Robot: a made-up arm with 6 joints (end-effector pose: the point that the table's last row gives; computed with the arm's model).
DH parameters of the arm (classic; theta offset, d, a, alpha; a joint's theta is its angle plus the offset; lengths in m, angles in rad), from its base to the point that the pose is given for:
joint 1: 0 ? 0.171 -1.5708
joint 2: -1.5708 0 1.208 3.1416
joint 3: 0 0 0.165 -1.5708
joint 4: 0 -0.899 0 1.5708
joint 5: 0 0 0 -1.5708
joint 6: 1.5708 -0.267 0 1.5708
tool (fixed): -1.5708 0 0 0
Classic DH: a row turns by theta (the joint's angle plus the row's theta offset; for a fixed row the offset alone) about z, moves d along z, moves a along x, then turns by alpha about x.
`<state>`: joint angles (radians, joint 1 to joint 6).
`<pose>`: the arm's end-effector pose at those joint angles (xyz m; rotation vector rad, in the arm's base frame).
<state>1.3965 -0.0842 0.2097 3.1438 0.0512 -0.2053</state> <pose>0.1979 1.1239 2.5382 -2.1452 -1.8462 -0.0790</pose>
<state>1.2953 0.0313 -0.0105 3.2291 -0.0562 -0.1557</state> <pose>0.3744 1.3292 2.1905 -2.4500 -1.8638 0.0462</pose>
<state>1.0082 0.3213 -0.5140 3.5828 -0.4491 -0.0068</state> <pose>0.7673 1.3097 1.3343 2.1225 1.5783 -0.2223</pose>
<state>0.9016 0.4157 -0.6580 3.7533 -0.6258 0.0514</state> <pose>0.8280 1.1917 1.1165 1.9504 1.6303 -0.2356</pose>
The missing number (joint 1, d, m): 0.852
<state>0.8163 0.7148 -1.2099 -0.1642 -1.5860 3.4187</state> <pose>0.3520 0.4382 0.9589 -0.5452 0.1179 -2.4931</pose>
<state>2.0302 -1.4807 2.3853 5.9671 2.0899 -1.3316</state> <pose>0.6636 -1.1788 0.1641 0.5393 1.0928 1.3894</pose>
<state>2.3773 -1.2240 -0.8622 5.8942 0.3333 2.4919</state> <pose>0.0051 0.0410 1.9000 -0.4939 -1.9465 0.7969</pose>
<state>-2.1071 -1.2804 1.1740 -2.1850 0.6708 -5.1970</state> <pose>0.8476 1.6914 1.8472 -1.0322 -1.9386 -0.1937</pose>
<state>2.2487 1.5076 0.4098 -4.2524 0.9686 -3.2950</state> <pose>-1.3546 1.3679 0.0240 -1.1242 2.2216 0.8603</pose>
